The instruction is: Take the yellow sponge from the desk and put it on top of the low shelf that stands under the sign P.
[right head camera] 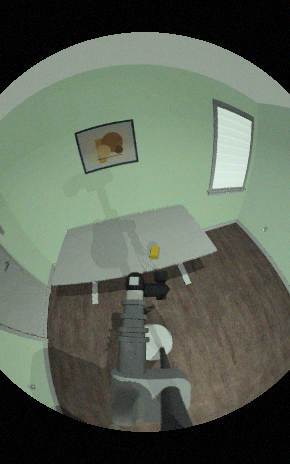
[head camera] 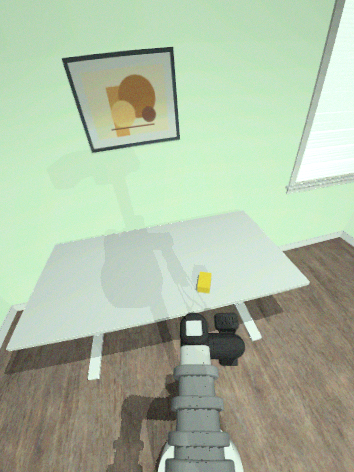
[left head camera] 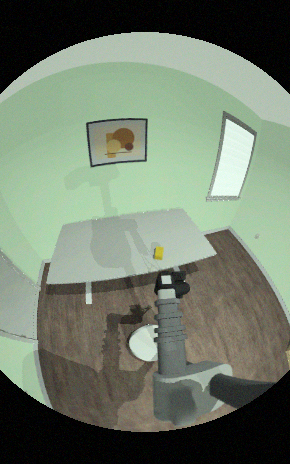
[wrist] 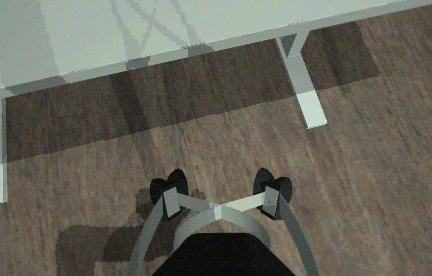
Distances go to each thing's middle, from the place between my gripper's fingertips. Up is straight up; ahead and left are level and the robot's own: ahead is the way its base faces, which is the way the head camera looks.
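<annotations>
There's the framed picture (head camera: pixel 128 98), and from my hand it's well above, a long way to the left of it and a long way ahead of it.
</annotations>
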